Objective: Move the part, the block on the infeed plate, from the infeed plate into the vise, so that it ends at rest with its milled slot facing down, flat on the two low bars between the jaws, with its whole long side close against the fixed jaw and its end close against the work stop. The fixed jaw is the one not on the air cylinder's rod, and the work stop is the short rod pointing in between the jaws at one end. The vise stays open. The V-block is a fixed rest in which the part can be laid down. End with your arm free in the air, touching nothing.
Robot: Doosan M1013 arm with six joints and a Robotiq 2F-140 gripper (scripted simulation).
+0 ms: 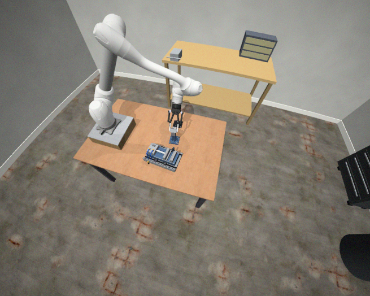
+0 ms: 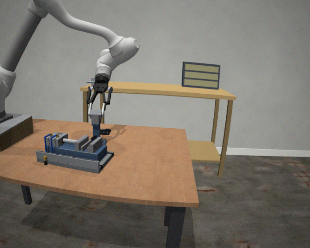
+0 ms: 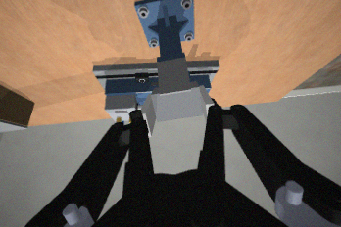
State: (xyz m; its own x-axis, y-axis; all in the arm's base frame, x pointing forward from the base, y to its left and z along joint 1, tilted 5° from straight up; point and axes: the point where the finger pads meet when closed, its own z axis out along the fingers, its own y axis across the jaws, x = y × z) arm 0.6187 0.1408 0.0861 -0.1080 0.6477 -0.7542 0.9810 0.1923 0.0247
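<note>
My hand is 2 cm to the left of the part and 2 cm above it. From my hand the other things lie so: work stop: 5 cm ahead, 17 cm to the right, 8 cm below; V-block base: 1 cm to the right, 17 cm below; V-block post: 1 cm to the right, 11 cm below.
</note>
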